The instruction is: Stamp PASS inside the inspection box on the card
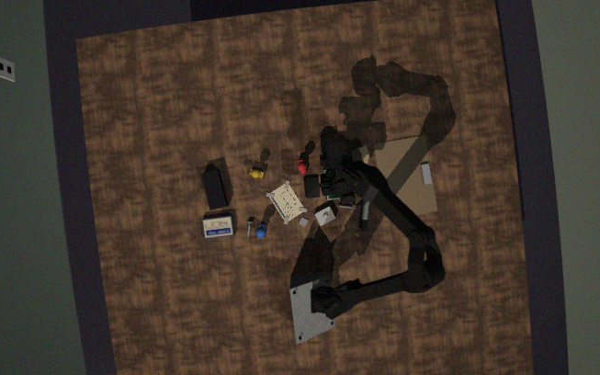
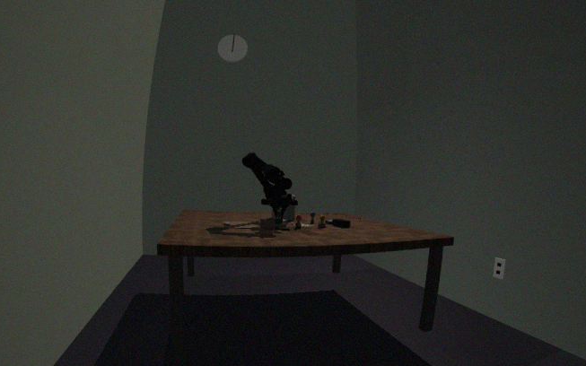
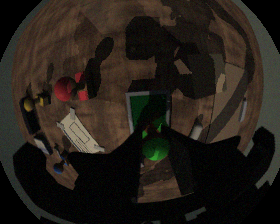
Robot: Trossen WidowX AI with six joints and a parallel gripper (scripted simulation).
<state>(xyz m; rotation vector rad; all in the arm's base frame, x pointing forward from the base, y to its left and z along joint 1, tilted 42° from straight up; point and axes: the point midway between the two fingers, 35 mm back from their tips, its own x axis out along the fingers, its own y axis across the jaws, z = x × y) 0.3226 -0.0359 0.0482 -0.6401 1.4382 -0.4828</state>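
Right now the green-knobbed stamp is right at my gripper tip. The rest, counted from my gripper tip: green ink pad (40 mm below); then red stamp (50 mm ahead, 100 mm to the left, 20 mm below); then cardboard box (70 mm ahead, 70 mm to the right, 20 mm below).
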